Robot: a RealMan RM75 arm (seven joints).
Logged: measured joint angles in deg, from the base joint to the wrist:
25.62, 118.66, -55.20, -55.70, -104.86, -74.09, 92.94
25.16, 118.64, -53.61, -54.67, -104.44, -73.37, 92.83
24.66, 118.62, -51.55, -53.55, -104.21, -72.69, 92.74
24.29, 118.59, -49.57, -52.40, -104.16, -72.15, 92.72
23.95, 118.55, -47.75, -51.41, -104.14, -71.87, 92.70
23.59, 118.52, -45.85, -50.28, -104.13, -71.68, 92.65
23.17, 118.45, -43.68, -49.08, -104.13, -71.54, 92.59
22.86, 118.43, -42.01, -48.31, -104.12, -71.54, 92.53
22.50, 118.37, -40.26, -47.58, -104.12, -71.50, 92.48
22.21, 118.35, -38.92, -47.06, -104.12, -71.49, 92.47
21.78, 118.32, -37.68, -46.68, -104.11, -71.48, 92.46
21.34, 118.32, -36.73, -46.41, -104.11, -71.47, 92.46
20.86, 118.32, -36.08, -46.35, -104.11, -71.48, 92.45
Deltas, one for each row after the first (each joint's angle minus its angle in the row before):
-0.46, -0.02, 1.59, 1.03, 0.42, 0.72, -0.11
-0.50, -0.02, 2.06, 1.12, 0.23, 0.68, -0.09
-0.37, -0.03, 1.98, 1.15, 0.05, 0.54, -0.02
-0.34, -0.04, 1.82, 0.99, 0.02, 0.28, -0.02
-0.36, -0.03, 1.90, 1.13, 0.01, 0.19, -0.05
-0.42, -0.07, 2.17, 1.20, 0.00, 0.14, -0.06
-0.31, -0.02, 1.67, 0.77, 0.01, 0.00, -0.06
-0.36, -0.06, 1.75, 0.73, 0.00, 0.04, -0.05
-0.29, -0.02, 1.34, 0.52, 0.00, 0.01, -0.01
-0.43, -0.03, 1.24, 0.38, 0.01, 0.01, -0.01
-0.44, 0.00, 0.95, 0.27, 0.00, 0.01, 0.00
-0.48, 0.00, 0.65, 0.06, 0.00, -0.01, -0.01

